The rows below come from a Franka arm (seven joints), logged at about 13 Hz.
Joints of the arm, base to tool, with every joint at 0 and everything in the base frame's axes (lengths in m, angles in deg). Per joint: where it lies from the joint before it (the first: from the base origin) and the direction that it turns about. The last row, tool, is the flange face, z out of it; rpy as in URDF.
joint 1: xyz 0 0 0.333 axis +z
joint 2: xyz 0 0 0 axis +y
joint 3: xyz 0 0 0.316 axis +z
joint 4: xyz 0.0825 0 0 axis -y
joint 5: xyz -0.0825 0 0.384 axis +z
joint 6: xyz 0 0 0 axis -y
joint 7: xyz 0.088 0 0 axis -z
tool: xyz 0 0 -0.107 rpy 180 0 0
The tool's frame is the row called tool.
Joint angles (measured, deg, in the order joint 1, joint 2, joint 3, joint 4, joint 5, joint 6, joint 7), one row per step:
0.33, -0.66, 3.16, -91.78, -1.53, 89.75, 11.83
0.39, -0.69, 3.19, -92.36, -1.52, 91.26, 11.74
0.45, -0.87, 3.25, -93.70, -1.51, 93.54, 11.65
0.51, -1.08, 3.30, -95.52, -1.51, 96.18, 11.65
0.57, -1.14, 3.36, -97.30, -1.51, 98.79, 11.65
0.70, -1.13, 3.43, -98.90, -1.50, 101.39, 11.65
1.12, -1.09, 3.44, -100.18, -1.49, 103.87, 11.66
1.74, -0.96, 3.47, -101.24, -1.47, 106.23, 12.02
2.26, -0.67, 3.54, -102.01, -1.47, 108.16, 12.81
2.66, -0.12, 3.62, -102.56, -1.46, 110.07, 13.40
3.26, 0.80, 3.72, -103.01, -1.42, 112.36, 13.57
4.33, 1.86, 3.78, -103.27, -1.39, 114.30, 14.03
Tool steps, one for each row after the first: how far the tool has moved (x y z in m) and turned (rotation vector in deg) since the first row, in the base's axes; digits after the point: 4 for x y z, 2 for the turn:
0.0023, 0.0011, -0.0022, 0.07, -0.95, 0.22
0.0047, 0.0026, -0.0081, 0.14, -2.07, 0.49
0.0069, 0.0040, -0.0171, 0.20, -3.10, 0.67
0.0095, 0.0054, -0.0273, 0.26, -3.98, 0.86
0.0122, 0.0077, -0.0367, 0.35, -4.97, 1.13
0.0147, 0.0123, -0.0438, 0.47, -6.12, 1.61
0.0172, 0.0191, -0.0502, 0.64, -7.29, 1.96
0.0199, 0.0252, -0.0563, 0.82, -8.17, 1.80
0.0238, 0.0305, -0.0632, 1.01, -8.98, 1.74
0.0294, 0.0382, -0.0723, 1.29, -9.88, 2.30
0.0343, 0.0504, -0.0818, 1.60, -10.48, 3.00

